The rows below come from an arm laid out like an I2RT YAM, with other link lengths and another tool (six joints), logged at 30 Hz.
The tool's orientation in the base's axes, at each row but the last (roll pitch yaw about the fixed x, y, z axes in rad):
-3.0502, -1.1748, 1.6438
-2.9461, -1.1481, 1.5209
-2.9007, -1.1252, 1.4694
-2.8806, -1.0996, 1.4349
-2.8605, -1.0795, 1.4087
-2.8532, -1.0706, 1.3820
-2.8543, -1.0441, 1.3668
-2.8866, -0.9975, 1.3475
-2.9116, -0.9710, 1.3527
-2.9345, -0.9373, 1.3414
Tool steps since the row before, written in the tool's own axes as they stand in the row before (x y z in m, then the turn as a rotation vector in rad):
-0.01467, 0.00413, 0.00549, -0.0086, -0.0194, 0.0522
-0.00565, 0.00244, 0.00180, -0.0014, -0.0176, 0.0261
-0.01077, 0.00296, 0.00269, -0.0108, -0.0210, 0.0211
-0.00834, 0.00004, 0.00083, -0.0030, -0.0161, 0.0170
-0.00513, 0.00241, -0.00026, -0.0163, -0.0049, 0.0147
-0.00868, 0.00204, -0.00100, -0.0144, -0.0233, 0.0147
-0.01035, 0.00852, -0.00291, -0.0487, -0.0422, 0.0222
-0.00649, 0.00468, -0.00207, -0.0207, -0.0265, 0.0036
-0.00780, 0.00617, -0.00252, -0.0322, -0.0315, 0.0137
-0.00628, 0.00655, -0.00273, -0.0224, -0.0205, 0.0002
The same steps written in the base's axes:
0.00362, 0.00000, -0.01579, -0.0272, 0.0411, -0.0273
0.00203, -0.00038, -0.00607, -0.0213, 0.0207, -0.0104
0.00205, -0.00186, -0.01115, -0.0244, 0.0118, -0.0164
-0.00059, -0.00301, -0.00780, -0.0185, 0.0122, -0.0082
0.00203, -0.00241, -0.00472, -0.0081, 0.0049, -0.0204
0.00136, -0.00484, -0.00744, -0.0261, 0.0046, -0.0162
0.00769, -0.00724, -0.00876, -0.0491, -0.0066, -0.0468
0.00399, -0.00523, -0.00501, -0.0290, -0.0077, -0.0157
0.00529, -0.00657, -0.00585, -0.0358, -0.0055, -0.0301
0.00570, -0.00625, -0.00428, -0.0233, -0.0115, -0.0157

